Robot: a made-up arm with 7 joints.
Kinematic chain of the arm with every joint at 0, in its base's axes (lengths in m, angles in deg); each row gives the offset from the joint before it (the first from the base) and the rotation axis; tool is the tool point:
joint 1: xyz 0 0 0.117 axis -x
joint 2: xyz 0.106 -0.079 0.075 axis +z
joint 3: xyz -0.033 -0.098 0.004 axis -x
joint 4: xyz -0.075 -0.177 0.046 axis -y
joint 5: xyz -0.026 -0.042 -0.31 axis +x
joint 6: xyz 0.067 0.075 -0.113 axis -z
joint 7: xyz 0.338 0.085 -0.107 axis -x
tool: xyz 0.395 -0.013 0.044
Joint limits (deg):
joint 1: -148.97..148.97
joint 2: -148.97..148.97
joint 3: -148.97..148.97
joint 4: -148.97..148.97
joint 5: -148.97..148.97
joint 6: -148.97..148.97
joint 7: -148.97..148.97
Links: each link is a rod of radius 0.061 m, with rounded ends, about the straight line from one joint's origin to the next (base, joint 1, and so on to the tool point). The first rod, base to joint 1, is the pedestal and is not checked.
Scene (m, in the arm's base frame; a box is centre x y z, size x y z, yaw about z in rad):
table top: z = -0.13
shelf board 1: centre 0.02 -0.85 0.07 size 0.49 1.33 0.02 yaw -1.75
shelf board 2: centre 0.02 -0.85 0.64 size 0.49 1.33 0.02 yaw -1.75
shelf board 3: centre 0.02 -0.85 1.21 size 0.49 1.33 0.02 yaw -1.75
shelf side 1: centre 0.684 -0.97 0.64 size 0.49 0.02 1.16 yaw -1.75
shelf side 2: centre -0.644 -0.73 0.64 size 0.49 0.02 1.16 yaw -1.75
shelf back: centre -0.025 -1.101 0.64 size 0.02 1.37 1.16 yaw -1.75
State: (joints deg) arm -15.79 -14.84 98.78 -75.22 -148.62 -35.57 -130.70
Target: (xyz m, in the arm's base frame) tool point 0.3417 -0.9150 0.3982
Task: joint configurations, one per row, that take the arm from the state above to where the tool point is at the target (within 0.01 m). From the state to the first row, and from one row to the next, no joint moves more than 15 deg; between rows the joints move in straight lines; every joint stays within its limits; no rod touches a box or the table.
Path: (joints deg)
1: -7.19 -10.94 105.78 -66.25 -145.20 -20.81 -135.74
2: 1.41 -7.03 112.78 -57.28 -141.78 -6.05 -140.77
3: 10.00 -3.13 119.78 -48.32 -138.36 8.71 -145.81
4: 7.32 -4.97 117.42 -49.55 -139.50 20.90 -139.28
5: 4.63 -6.82 115.06 -50.78 -140.64 33.08 -132.76
6: 1.95 -8.67 112.71 -52.01 -141.77 45.27 -126.23
7: -5.45 -6.48 108.20 -52.42 -144.17 32.10 -127.05
8: -12.85 -4.28 103.68 -52.82 -146.57 18.92 -127.87
9: -20.24 -2.08 99.17 -53.23 -148.97 5.74 -128.69

